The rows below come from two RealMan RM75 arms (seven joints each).
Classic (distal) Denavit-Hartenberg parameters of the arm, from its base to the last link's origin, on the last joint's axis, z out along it. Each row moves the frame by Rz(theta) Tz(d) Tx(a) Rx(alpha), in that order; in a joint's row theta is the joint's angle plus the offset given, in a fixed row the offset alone. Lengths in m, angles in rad.
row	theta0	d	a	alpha
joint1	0	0.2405	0	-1.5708
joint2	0	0	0	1.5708
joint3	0	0.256	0	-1.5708
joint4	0	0	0	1.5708
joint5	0	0.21	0	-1.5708
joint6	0	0	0	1.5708
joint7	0	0.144	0	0
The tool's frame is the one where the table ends.
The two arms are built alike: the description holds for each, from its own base.
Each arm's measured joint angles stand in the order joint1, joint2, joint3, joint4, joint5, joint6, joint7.
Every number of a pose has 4 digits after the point. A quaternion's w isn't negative.
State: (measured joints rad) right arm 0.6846 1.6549 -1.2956 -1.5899 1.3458 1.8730 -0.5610; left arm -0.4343 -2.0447 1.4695 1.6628 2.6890 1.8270 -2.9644
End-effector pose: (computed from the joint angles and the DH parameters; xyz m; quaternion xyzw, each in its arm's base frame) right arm 0.0883 0.3274 0.1336 -0.9805 0.1835 -0.0553 0.0425; left arm -0.1974 0.3004 0.0367 -0.8192 -0.4764 0.2344 0.2170
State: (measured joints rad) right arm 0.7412 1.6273 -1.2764 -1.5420 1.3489 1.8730 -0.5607; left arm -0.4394 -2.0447 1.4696 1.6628 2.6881 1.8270 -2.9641
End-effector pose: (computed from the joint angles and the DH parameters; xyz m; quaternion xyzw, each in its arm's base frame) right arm 0.0774 0.3392 0.1441 -0.9810 0.1792 -0.0523 0.0521; left arm -0.1957 0.3014 0.0366 -0.8206 -0.4741 0.2337 0.2172
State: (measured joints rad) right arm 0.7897 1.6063 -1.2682 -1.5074 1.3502 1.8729 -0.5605; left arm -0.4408 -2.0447 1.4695 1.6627 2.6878 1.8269 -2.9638
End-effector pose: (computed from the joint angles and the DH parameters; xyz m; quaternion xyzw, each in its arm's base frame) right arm 0.0665 0.3475 0.1511 -0.9820 0.1719 -0.0519 0.0584; left arm -0.1953 0.3017 0.0366 -0.8211 -0.4735 0.2334 0.2172
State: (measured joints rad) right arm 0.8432 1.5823 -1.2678 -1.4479 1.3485 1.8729 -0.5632; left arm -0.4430 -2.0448 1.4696 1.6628 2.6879 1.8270 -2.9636
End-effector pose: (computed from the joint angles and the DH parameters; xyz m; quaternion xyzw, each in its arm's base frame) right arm 0.0578 0.3578 0.1574 -0.9816 0.1724 -0.0547 0.0612; left arm -0.1946 0.3021 0.0365 -0.8216 -0.4725 0.2333 0.2174
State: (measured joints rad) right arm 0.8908 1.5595 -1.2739 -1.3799 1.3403 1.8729 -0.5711; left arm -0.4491 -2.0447 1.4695 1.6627 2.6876 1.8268 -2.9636
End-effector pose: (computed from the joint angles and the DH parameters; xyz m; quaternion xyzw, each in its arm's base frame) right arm 0.0528 0.3681 0.1624 -0.9801 0.1779 -0.0614 0.0630; left arm -0.1928 0.3033 0.0365 -0.8231 -0.4700 0.2325 0.2181
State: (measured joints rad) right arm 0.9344 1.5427 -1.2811 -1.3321 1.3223 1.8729 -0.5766; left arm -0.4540 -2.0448 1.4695 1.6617 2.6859 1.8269 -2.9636
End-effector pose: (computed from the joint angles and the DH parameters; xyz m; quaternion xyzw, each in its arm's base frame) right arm 0.0468 0.3764 0.1662 -0.9790 0.1785 -0.0708 0.0691; left arm -0.1913 0.3041 0.0363 -0.8244 -0.4683 0.2317 0.2177
